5 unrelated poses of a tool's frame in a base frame.
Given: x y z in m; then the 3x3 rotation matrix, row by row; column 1 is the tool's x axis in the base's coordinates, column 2 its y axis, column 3 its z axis. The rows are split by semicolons.
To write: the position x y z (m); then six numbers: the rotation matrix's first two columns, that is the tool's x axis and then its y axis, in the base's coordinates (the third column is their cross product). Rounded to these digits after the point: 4 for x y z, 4 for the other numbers.
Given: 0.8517 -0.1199 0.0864; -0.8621 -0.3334 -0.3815; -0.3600 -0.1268 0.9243; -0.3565 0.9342 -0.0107
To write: 0.8517 -0.1199 0.0864 -0.8621 -0.3600 -0.3565 -0.3334 -0.1268 0.9342
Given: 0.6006 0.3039 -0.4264; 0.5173 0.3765 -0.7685; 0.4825 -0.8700 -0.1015; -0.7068 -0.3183 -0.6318
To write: 0.6006 0.3039 -0.4264 0.5173 0.4825 -0.7068 0.3765 -0.8700 -0.3183
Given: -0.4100 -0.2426 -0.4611; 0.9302 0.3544 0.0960; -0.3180 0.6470 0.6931; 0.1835 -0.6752 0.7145
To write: -0.4100 -0.2426 -0.4611 0.9302 -0.3180 0.1835 0.3544 0.6470 -0.6752
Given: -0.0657 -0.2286 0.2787; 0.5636 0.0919 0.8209; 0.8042 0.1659 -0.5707; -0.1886 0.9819 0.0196
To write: -0.0657 -0.2286 0.2787 0.5636 0.8042 -0.1886 0.0919 0.1659 0.9819
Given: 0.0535 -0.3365 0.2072; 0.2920 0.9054 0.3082; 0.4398 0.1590 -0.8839; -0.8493 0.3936 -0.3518
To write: 0.0535 -0.3365 0.2072 0.2920 0.4398 -0.8493 0.9054 0.1590 0.3936
